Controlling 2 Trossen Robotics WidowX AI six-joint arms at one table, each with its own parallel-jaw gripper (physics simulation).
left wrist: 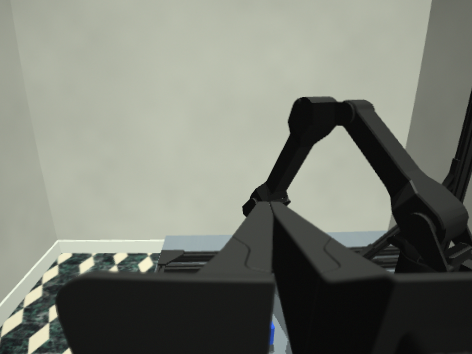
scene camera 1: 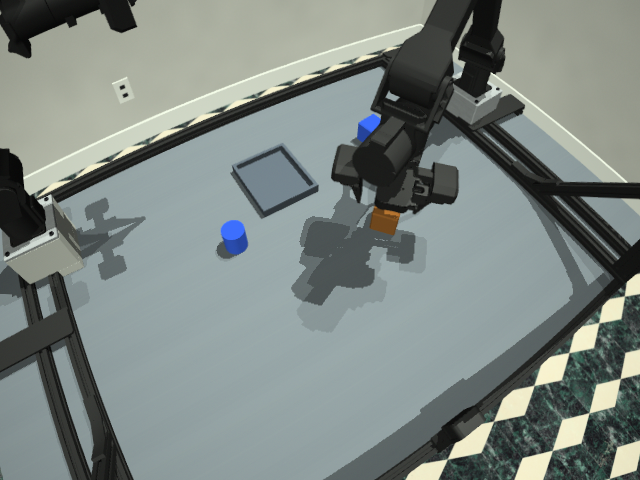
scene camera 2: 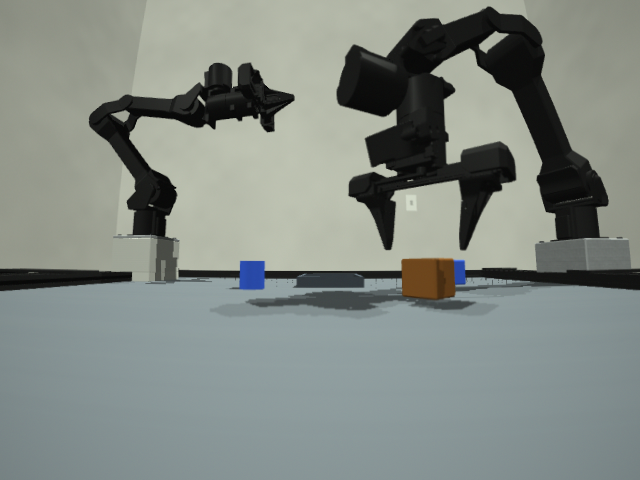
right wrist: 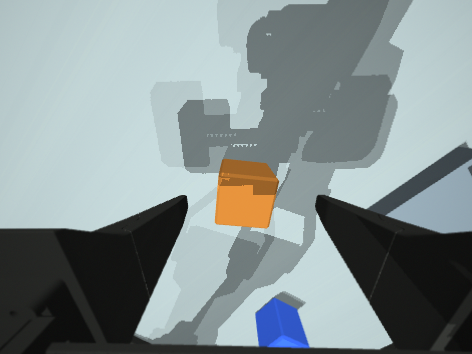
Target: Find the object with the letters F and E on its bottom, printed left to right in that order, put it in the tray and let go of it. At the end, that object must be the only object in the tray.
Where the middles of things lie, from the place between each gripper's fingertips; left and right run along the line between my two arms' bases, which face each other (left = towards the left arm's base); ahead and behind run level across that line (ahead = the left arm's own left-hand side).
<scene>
Right now the grey tray [scene camera 1: 274, 178] is 40 mm behind my left hand, 90 mm to the right of it and 410 mm below it. From my left hand the other things lie so: cube [scene camera 2: 427, 278] (210 mm behind, 220 mm to the right, 400 mm below); blue cylinder [scene camera 2: 252, 273] (140 mm behind, 30 mm to the left, 400 mm below).
Right now the cube is 10 mm to the right of my right hand and 30 mm below it. Also, from my right hand: blue cylinder: 70 mm ahead, 240 mm to the left, 30 mm below; then grey tray: 180 mm ahead, 130 mm to the left, 50 mm below.
</scene>
